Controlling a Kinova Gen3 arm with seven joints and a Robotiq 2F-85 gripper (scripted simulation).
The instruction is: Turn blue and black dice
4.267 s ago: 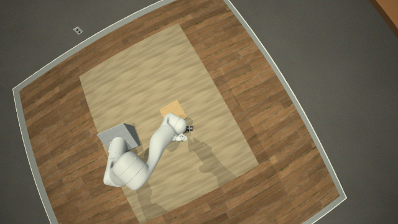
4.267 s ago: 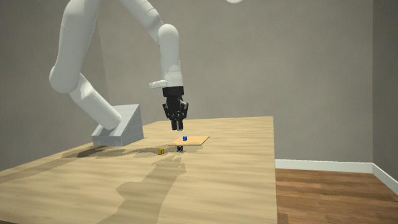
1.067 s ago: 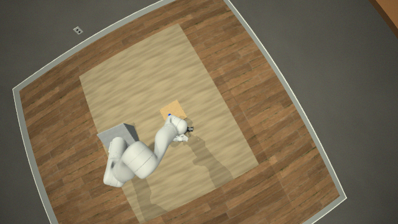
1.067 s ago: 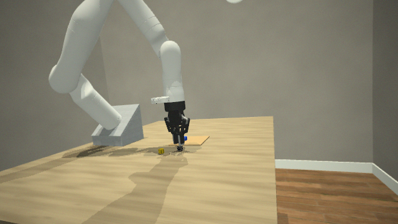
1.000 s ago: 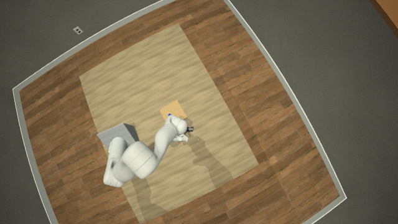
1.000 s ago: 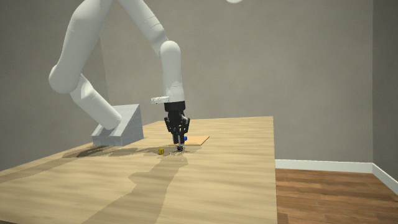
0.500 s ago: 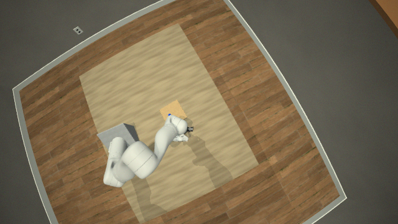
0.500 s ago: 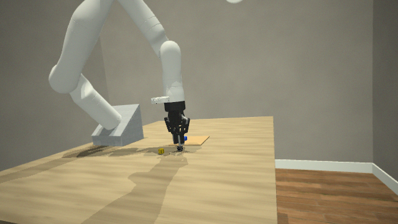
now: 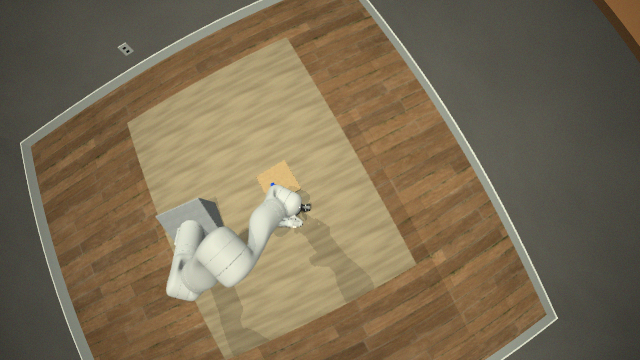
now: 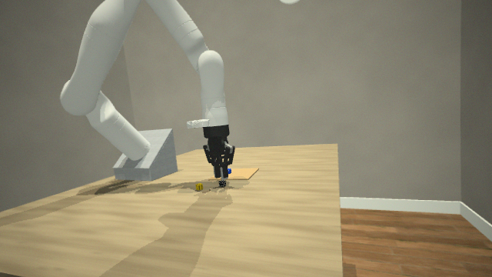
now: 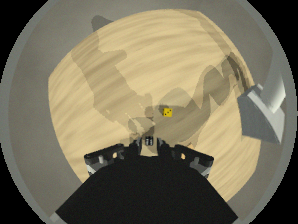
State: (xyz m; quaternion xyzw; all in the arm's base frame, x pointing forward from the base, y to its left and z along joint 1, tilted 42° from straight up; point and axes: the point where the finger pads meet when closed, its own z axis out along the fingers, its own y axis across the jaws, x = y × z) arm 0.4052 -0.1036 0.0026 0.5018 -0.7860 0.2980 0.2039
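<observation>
The black die is 3 cm below my hand. Round my hand: tan mat: 2 cm behind, 13 cm to the left, 4 cm below; yellow die: 6 cm behind, 4 cm to the right, 3 cm below; blue die: 5 cm behind, 13 cm to the left, 3 cm below.
</observation>
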